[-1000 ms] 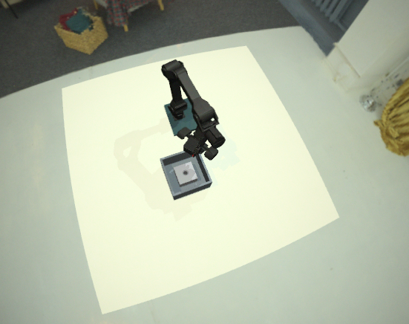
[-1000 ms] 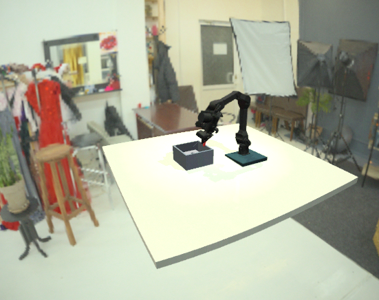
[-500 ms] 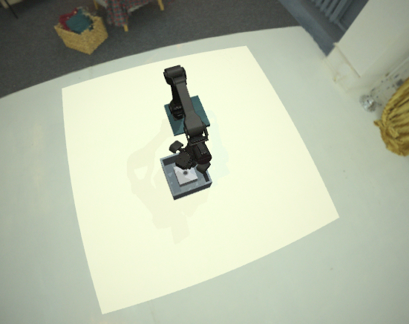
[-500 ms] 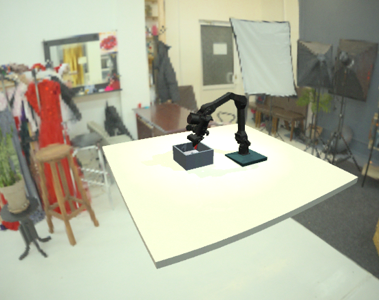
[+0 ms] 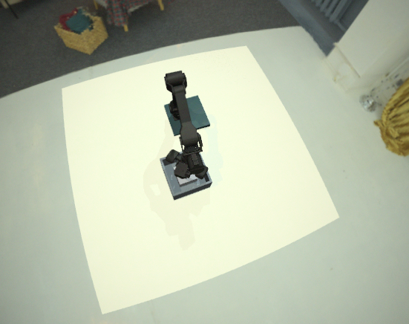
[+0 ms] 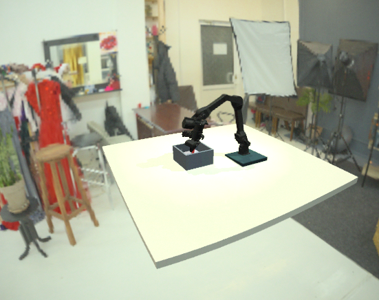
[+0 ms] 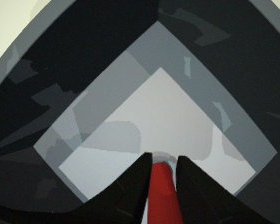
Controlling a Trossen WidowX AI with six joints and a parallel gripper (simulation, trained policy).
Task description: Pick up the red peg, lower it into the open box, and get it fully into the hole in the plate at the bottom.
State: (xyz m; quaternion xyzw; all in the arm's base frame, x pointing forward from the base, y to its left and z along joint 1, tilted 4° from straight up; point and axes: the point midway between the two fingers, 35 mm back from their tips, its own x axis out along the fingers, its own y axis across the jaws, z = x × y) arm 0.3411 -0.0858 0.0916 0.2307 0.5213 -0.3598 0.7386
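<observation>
Right now my gripper tip is 3 cm below the red peg, 1 cm to the right of it and 1 cm past it. Round my gripper tip: grey box (4 cm below, 1 cm to the left, 1 cm behind).
</observation>
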